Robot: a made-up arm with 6 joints.
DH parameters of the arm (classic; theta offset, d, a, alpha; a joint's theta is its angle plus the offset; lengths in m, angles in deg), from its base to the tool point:
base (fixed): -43.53 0 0.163 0
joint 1: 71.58 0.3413 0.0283 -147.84
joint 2: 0 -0.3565 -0.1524 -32.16
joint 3: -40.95 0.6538 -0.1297 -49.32
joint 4: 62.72 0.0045 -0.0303 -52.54
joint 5: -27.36 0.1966 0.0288 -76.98
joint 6: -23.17 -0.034 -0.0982 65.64
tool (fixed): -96.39 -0.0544 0 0
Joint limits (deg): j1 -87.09..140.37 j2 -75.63..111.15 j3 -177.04..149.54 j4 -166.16..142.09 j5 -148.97..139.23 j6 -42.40..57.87
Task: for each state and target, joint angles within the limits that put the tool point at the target. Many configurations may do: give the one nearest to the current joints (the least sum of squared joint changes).
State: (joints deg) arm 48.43 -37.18 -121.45 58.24 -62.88 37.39
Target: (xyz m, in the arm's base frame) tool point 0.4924 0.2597 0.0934
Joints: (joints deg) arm 21.96 -59.31 -114.66 34.32 -77.37 33.78
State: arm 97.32 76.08 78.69 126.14 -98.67 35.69
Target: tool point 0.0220 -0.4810 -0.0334
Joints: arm 79.17 60.24 86.39 118.66 -100.11 48.32
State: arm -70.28 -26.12 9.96 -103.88 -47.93 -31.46
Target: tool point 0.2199 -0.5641 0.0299
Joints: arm -64.50 -59.48 0.53 -98.77 -49.35 -36.28
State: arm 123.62 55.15 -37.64 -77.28 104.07 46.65
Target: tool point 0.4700 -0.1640 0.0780
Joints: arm 134.66 69.89 -50.05 -73.32 130.75 53.10
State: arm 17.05 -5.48 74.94 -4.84 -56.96 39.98
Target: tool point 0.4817 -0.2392 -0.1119
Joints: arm 47.77 -48.82 56.16 -18.49 -62.71 35.32
